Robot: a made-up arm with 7 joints. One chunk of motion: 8 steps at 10 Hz.
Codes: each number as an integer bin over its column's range. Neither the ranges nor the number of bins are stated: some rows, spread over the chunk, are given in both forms.
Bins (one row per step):
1: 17 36 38 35 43 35 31
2: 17 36 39 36 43 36 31
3: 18 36 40 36 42 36 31
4: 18 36 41 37 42 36 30
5: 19 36 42 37 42 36 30
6: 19 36 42 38 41 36 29
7: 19 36 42 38 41 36 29
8: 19 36 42 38 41 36 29
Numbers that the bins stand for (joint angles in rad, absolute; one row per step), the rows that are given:
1: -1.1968 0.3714 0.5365 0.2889 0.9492 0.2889 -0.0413
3: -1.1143 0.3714 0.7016 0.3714 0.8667 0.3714 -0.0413
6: -1.0317 0.3714 0.8667 0.5365 0.7841 0.3714 -0.2063
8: -1.0317 0.3714 0.8667 0.5365 0.7841 0.3714 -0.2063
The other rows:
2: -1.1968 0.3714 0.6190 0.3714 0.9492 0.3714 -0.0413
4: -1.1143 0.3714 0.7841 0.4540 0.8667 0.3714 -0.1238
5: -1.0317 0.3714 0.8667 0.4540 0.8667 0.3714 -0.1238
7: -1.0317 0.3714 0.8667 0.5365 0.7841 0.3714 -0.2063

